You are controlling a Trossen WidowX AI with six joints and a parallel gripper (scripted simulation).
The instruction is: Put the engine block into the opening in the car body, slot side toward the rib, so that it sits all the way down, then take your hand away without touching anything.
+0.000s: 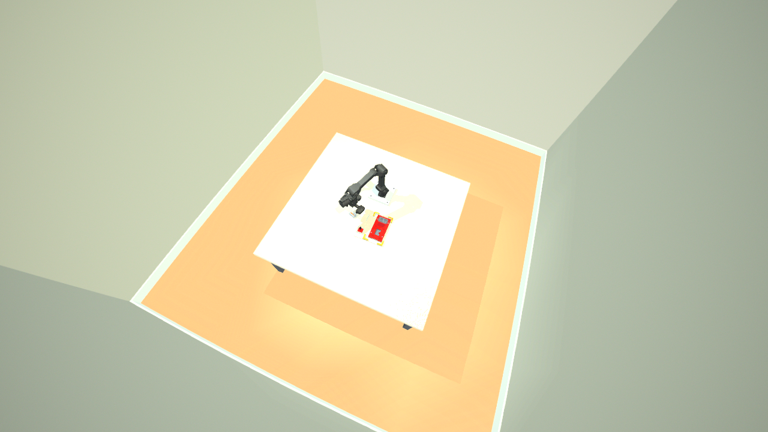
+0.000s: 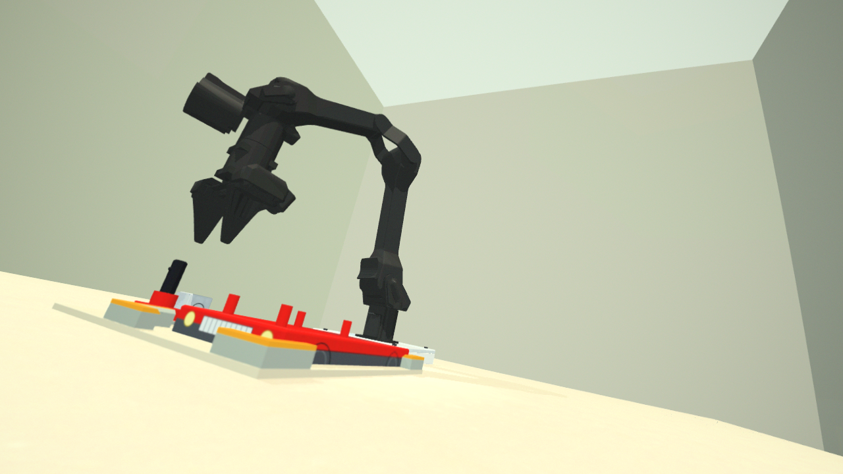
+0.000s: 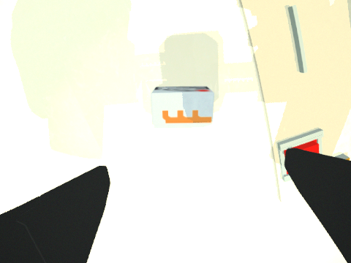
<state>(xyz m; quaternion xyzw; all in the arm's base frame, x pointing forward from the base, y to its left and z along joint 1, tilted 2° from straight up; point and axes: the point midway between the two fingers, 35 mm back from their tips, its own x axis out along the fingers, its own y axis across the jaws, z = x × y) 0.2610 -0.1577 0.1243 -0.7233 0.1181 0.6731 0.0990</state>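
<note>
Now: gripper tip 90 mm above the engine block and 10 mm past it.
</note>
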